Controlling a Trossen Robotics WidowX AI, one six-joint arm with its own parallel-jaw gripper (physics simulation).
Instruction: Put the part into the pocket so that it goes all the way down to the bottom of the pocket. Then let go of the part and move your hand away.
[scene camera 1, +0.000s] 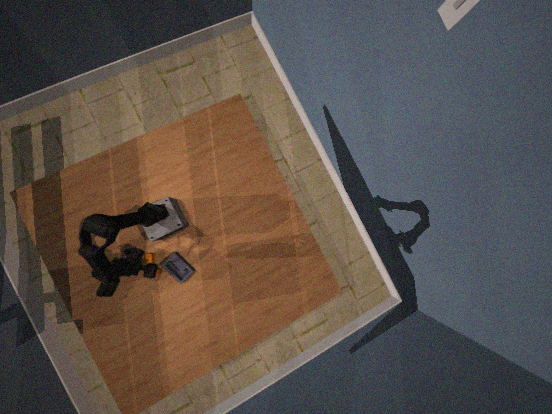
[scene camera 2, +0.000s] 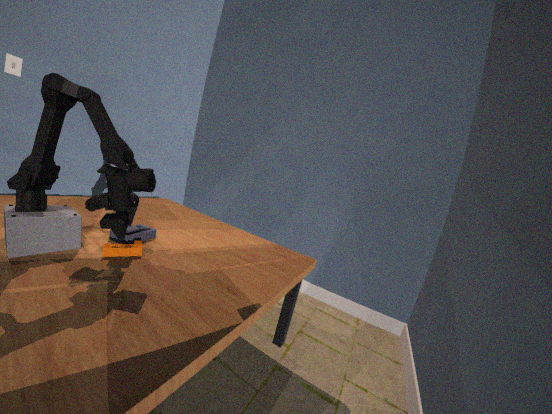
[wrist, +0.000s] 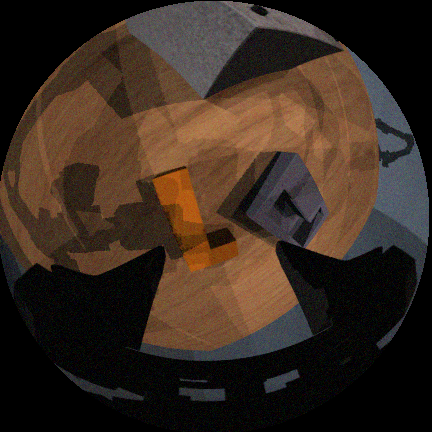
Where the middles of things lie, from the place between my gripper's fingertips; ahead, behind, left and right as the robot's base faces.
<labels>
I see the orange L-shaped part (wrist: 173, 187) 1 cm behind my hand, 2 cm to the right of it and 5 cm below it.
</labels>
